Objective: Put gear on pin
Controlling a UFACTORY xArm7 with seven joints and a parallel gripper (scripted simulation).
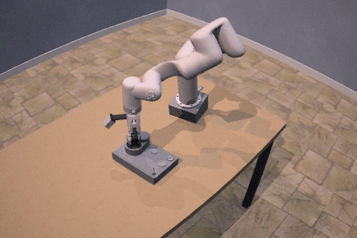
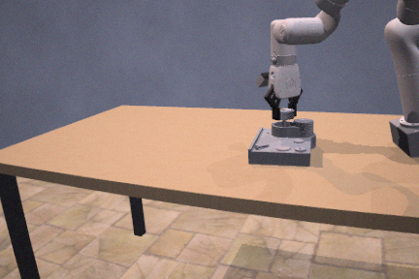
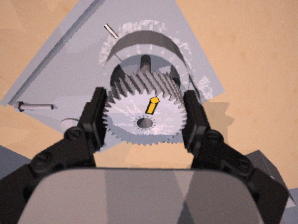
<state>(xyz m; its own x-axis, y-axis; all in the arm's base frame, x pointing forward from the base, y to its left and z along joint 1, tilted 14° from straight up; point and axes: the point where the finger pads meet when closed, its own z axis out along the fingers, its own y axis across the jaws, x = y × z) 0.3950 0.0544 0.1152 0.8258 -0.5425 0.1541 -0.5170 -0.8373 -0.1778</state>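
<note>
Right now the grey gear is right at my hand. The rest, counted from my hand: flat disc 150 mm to the left, 70 mm below, 30 mm behind; then grey pin 160 mm to the left, 60 mm below, 30 mm ahead.
</note>
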